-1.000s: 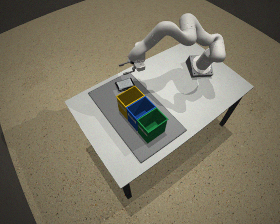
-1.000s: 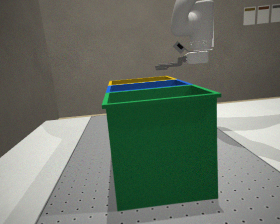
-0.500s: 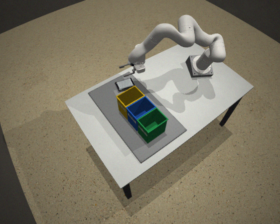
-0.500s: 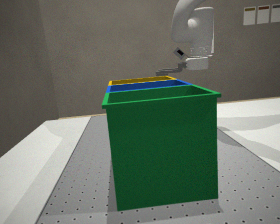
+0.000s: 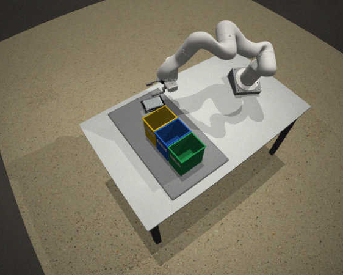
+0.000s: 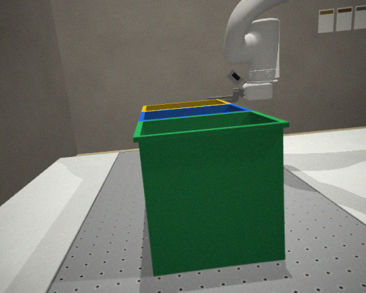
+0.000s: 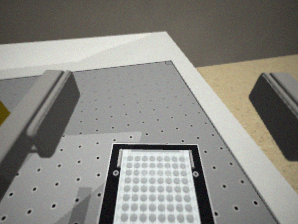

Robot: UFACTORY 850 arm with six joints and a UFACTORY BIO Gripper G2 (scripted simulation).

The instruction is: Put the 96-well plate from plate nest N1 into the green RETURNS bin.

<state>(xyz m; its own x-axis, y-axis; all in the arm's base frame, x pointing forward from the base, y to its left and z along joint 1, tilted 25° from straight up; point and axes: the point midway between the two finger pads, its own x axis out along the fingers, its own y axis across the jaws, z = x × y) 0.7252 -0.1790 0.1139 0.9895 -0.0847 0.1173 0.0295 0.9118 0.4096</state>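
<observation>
Right now the clear 96-well plate is 14 cm below my hand. From my hand the other things lie so: yellow bin (5 cm ahead, 27 cm to the left, 7 cm below); then black plate nest N1 (15 cm below); then blue bin (2 cm ahead, 40 cm to the left, 7 cm below).
</observation>
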